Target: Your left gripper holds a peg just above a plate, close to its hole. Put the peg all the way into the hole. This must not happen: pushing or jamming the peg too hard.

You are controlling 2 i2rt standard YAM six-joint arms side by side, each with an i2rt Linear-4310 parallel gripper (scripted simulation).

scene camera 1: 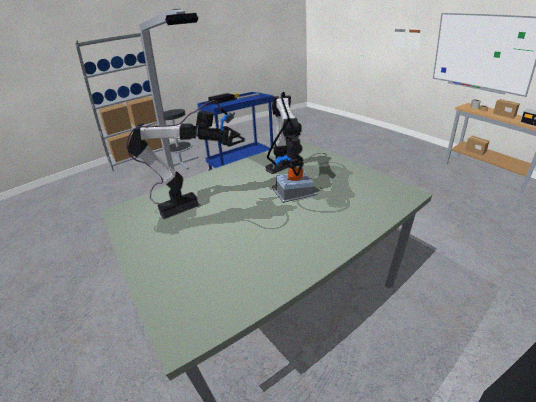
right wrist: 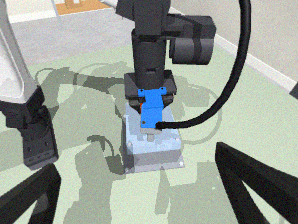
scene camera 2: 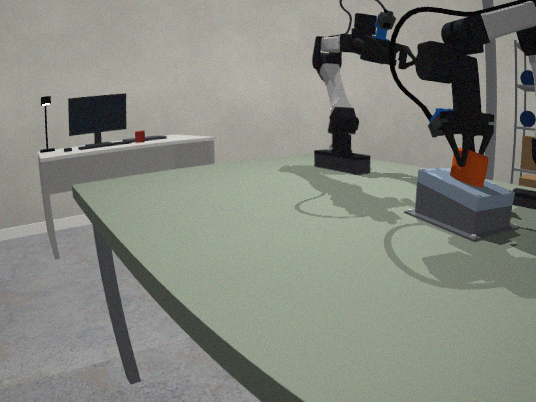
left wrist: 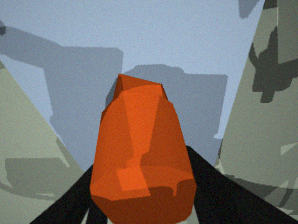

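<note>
An orange peg is here for me to see, and so is my right gripper. I can also see my left gripper, which appears in the left wrist view and in the right wrist view too.
</note>
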